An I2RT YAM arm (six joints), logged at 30 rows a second.
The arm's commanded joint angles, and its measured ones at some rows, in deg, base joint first. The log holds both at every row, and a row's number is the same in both.
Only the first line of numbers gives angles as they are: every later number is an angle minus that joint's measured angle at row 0.
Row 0, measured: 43.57, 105.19, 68.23, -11.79, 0.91, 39.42
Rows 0 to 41, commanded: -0.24, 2.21, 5.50, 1.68, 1.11, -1.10; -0.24, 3.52, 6.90, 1.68, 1.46, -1.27; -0.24, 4.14, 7.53, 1.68, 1.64, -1.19; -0.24, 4.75, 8.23, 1.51, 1.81, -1.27; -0.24, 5.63, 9.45, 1.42, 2.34, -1.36; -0.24, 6.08, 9.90, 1.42, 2.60, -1.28; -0.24, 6.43, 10.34, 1.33, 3.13, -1.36; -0.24, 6.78, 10.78, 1.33, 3.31, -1.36; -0.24, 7.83, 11.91, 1.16, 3.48, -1.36; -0.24, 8.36, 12.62, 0.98, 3.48, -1.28; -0.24, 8.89, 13.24, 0.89, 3.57, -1.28; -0.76, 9.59, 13.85, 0.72, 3.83, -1.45; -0.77, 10.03, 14.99, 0.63, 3.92, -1.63; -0.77, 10.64, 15.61, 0.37, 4.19, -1.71; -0.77, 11.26, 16.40, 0.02, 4.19, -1.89; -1.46, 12.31, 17.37, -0.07, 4.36, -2.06; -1.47, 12.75, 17.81, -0.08, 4.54, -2.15; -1.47, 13.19, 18.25, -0.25, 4.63, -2.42; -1.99, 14.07, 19.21, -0.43, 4.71, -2.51; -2.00, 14.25, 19.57, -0.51, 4.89, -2.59; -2.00, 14.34, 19.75, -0.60, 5.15, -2.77; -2.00, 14.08, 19.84, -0.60, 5.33, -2.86; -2.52, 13.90, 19.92, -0.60, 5.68, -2.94; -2.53, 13.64, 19.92, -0.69, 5.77, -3.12; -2.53, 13.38, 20.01, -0.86, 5.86, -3.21; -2.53, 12.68, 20.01, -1.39, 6.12, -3.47; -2.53, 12.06, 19.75, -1.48, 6.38, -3.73; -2.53, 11.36, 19.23, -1.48, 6.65, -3.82; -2.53, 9.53, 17.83, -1.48, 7.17, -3.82; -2.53, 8.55, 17.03, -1.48, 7.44, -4.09; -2.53, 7.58, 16.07, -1.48, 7.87, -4.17; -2.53, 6.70, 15.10, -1.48, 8.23, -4.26; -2.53, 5.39, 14.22, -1.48, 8.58, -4.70; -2.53, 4.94, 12.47, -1.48, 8.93, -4.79; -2.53, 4.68, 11.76, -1.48, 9.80, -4.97; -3.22, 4.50, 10.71, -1.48, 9.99, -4.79; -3.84, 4.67, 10.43, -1.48, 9.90, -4.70; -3.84, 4.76, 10.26, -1.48, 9.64, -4.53; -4.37, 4.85, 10.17, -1.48, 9.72, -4.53; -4.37, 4.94, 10.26, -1.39, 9.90, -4.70; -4.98, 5.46, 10.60, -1.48, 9.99, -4.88; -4.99, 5.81, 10.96, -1.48, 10.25, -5.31
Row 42, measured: -3.65, 5.90, 11.08, -1.90, 7.87, -4.00
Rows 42 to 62, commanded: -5.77, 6.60, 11.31, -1.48, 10.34, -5.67; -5.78, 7.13, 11.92, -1.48, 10.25, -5.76; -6.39, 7.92, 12.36, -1.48, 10.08, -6.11; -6.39, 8.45, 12.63, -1.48, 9.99, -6.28; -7.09, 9.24, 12.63, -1.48, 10.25, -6.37; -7.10, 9.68, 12.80, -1.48, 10.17, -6.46; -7.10, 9.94, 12.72, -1.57, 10.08, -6.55; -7.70, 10.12, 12.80, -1.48, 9.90, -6.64; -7.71, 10.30, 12.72, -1.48, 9.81, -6.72; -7.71, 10.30, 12.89, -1.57, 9.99, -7.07; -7.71, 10.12, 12.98, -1.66, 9.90, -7.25; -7.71, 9.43, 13.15, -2.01, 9.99, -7.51; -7.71, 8.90, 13.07, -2.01, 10.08, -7.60; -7.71, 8.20, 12.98, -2.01, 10.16, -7.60; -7.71, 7.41, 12.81, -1.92, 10.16, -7.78; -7.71, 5.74, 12.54, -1.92, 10.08, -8.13; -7.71, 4.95, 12.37, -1.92, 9.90, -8.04; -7.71, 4.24, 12.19, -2.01, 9.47, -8.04; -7.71, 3.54, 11.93, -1.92, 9.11, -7.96; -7.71, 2.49, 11.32, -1.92, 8.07, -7.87; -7.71, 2.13, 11.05, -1.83, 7.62, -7.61
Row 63, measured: -7.76, 7.67, 10.88, -2.97, 8.50, -7.04
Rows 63 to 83, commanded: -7.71, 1.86, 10.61, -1.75, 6.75, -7.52; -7.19, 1.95, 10.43, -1.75, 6.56, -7.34; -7.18, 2.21, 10.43, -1.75, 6.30, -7.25; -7.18, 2.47, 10.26, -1.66, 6.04, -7.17; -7.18, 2.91, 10.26, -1.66, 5.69, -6.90; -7.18, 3.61, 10.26, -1.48, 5.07, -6.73; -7.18, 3.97, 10.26, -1.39, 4.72, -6.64; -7.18, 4.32, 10.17, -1.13, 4.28, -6.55; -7.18, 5.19, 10.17, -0.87, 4.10, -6.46; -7.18, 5.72, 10.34, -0.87, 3.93, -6.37; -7.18, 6.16, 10.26, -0.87, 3.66, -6.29; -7.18, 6.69, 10.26, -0.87, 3.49, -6.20; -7.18, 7.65, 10.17, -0.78, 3.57, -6.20; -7.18, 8.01, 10.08, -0.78, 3.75, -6.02; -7.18, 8.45, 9.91, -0.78, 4.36, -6.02; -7.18, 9.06, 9.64, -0.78, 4.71, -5.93; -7.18, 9.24, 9.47, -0.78, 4.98, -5.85; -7.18, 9.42, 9.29, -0.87, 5.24, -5.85; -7.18, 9.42, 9.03, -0.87, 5.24, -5.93; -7.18, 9.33, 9.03, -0.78, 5.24, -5.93; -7.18, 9.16, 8.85, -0.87, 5.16, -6.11
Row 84, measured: -7.50, 9.55, 9.09, -2.56, 4.61, -6.36
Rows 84 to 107, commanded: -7.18, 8.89, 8.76, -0.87, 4.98, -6.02; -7.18, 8.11, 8.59, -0.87, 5.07, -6.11; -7.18, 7.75, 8.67, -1.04, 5.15, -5.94; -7.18, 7.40, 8.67, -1.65, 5.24, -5.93; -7.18, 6.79, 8.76, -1.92, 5.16, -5.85; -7.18, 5.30, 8.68, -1.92, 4.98, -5.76; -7.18, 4.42, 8.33, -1.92, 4.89, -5.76; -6.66, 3.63, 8.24, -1.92, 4.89, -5.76; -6.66, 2.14, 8.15, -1.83, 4.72, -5.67; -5.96, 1.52, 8.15, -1.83, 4.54, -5.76; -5.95, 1.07, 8.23, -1.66, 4.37, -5.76; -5.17, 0.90, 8.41, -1.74, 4.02, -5.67; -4.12, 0.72, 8.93, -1.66, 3.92, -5.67; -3.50, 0.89, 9.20, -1.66, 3.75, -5.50; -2.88, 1.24, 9.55, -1.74, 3.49, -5.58; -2.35, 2.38, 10.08, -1.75, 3.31, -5.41; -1.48, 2.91, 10.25, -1.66, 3.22, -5.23; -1.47, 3.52, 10.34, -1.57, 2.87, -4.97; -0.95, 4.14, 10.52, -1.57, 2.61, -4.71; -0.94, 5.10, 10.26, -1.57, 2.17, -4.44; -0.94, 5.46, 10.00, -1.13, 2.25, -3.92; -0.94, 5.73, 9.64, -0.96, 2.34, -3.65; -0.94, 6.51, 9.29, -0.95, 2.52, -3.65; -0.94, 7.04, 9.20, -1.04, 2.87, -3.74
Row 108, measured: -0.59, 4.94, 8.78, -2.54, 2.77, -4.81
